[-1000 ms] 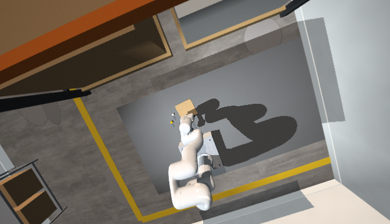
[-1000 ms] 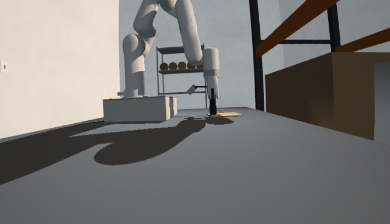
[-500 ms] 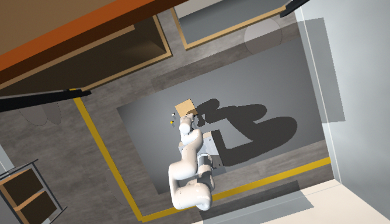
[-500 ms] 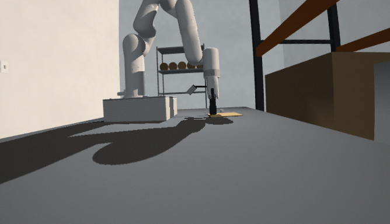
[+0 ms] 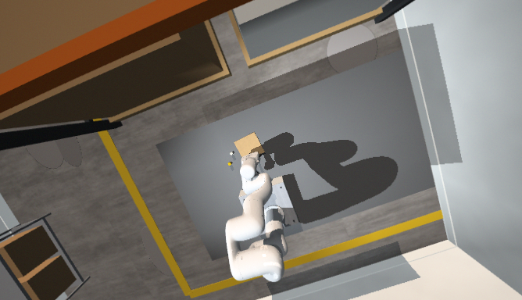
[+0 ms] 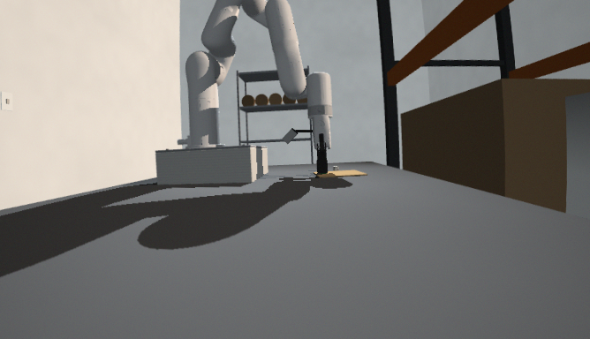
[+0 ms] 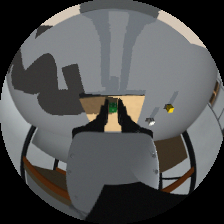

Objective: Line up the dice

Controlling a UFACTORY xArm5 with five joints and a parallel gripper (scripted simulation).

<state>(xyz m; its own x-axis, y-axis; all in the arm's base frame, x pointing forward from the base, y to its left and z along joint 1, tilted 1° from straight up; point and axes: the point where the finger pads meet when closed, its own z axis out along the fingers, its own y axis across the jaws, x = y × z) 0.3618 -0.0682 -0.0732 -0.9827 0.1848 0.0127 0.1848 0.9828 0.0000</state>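
Right now the green die is 2 cm below my hand. Also, from my hand: yellow die 2 cm ahead, 15 cm to the left, 2 cm below; then white die 7 cm ahead, 10 cm to the left, 2 cm below; then tan mat 5 cm ahead, 1 cm to the right, 2 cm below.
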